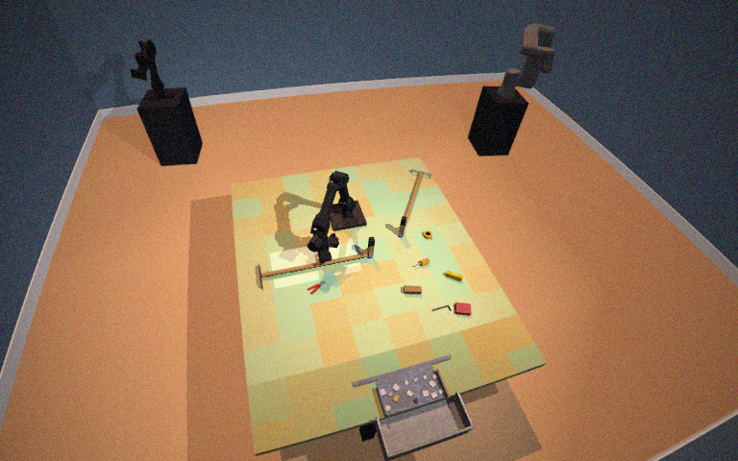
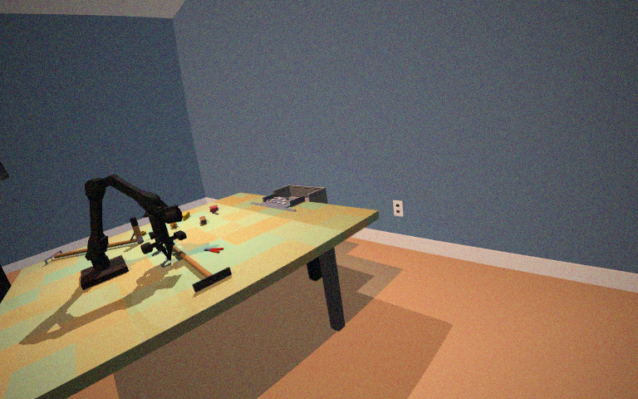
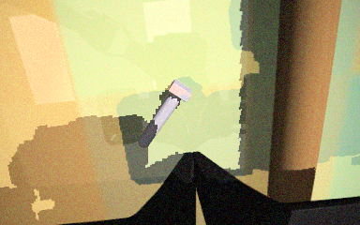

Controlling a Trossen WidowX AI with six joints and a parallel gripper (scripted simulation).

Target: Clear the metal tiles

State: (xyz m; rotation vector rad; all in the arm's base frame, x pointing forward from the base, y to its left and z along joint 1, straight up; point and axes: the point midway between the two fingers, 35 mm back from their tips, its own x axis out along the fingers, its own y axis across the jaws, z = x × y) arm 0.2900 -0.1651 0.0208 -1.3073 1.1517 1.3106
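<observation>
The long scraper lies 6 cm ahead of my gripper tip, 3 cm to the right of it and 5 cm above it. Also, from my gripper tip: yellow ring (9 cm behind, 60 cm to the left); then orange screwdriver (11 cm ahead, 52 cm to the left, 1 cm above); then brown block (27 cm ahead, 43 cm to the left).
</observation>
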